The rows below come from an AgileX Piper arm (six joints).
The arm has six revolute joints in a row. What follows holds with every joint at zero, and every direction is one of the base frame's. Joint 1 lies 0.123 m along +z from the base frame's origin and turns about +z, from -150 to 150 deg. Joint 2 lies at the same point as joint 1 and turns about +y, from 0 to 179.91 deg. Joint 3 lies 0.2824 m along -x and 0.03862 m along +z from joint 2 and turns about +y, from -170 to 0 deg. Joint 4 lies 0.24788 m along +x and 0.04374 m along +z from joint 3 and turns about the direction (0.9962, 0, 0.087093), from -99.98 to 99.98 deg. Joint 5 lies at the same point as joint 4 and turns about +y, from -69.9 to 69.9 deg. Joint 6 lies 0.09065 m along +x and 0.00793 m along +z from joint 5 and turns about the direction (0.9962, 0, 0.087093), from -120 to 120 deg. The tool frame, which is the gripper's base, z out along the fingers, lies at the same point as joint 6; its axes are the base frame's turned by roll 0, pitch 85 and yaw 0 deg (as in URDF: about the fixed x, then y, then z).
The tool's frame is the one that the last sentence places.
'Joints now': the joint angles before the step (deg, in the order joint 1, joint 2, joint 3, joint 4, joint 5, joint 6). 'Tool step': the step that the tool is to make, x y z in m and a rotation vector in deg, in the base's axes. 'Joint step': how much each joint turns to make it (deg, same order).
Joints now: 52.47, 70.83, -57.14, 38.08, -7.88, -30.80
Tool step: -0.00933, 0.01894, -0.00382, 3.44, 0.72, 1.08
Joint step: 4.80, 2.16, -0.09, 1.61, -5.50, 1.58
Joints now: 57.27, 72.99, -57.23, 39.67, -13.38, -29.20
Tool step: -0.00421, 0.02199, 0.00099, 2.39, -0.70, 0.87
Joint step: 3.65, 3.46, -2.35, 0.24, -4.37, 0.95
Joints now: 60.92, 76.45, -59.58, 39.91, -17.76, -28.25
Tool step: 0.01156, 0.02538, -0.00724, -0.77, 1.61, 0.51
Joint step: 0.34, 5.72, -4.32, 0.13, 0.29, 0.89
